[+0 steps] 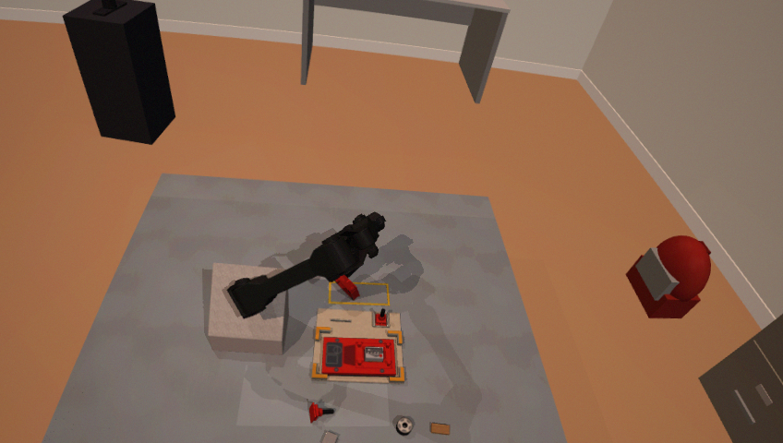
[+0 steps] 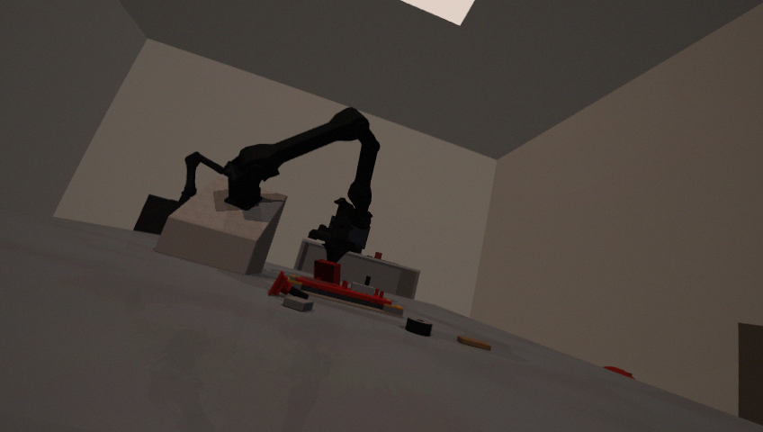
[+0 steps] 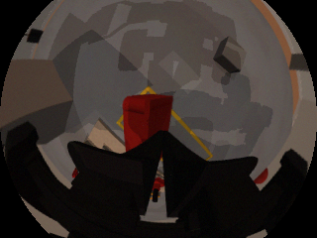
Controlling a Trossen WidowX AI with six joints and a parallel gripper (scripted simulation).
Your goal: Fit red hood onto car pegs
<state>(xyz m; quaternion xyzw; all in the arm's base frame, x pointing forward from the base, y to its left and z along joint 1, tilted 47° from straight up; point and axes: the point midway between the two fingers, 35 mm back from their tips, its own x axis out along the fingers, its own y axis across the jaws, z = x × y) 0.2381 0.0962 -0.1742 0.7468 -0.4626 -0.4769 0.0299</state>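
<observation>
My gripper tip is 1 cm to the left of the red hood and 1 cm above it. Round my gripper tip: black post (12 cm ahead, 11 cm to the right, 2 cm below); grey engine block (11 cm ahead, 23 cm to the right, 3 cm below); grey cube (3 cm behind, 15 cm to the left, 4 cm below).
</observation>
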